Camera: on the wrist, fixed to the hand. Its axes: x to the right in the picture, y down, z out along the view.
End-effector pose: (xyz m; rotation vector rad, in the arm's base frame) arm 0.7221 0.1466 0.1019 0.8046 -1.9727 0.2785
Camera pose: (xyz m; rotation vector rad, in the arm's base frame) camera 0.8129 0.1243 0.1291 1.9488 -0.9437 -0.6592
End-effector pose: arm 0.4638 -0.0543 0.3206 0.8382 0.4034 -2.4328
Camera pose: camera 0.4530 0.0316 0.2760 -0.2743 -0.8549 2.1203
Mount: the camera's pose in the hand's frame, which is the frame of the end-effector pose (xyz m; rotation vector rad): 0.0025 -0.0715 -0.0661 -0.0540 -0.0268 -1.4928
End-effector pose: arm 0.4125 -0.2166 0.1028 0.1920 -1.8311 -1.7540
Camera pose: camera 0.4229 -0.2836 0.0329 -1.3832 1.2146 1.9224
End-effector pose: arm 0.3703 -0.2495 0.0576 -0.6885 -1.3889 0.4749
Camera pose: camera 0.4294 -0.3099 0.1060 0.4145 -1.5500 -0.7395
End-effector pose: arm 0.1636 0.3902 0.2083 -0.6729 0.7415 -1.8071
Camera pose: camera 0.0714 0.4199 0.2190 1.2623 -0.1402 2.5695
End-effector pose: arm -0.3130 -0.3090 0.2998 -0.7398 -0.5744 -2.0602
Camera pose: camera -0.3933 -0.3140 0.2449 0.2214 0.9611 2.4283
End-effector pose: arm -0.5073 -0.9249 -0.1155 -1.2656 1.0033 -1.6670
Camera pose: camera -0.5814 -0.8928 -0.0611 1.8660 0.1065 2.1068
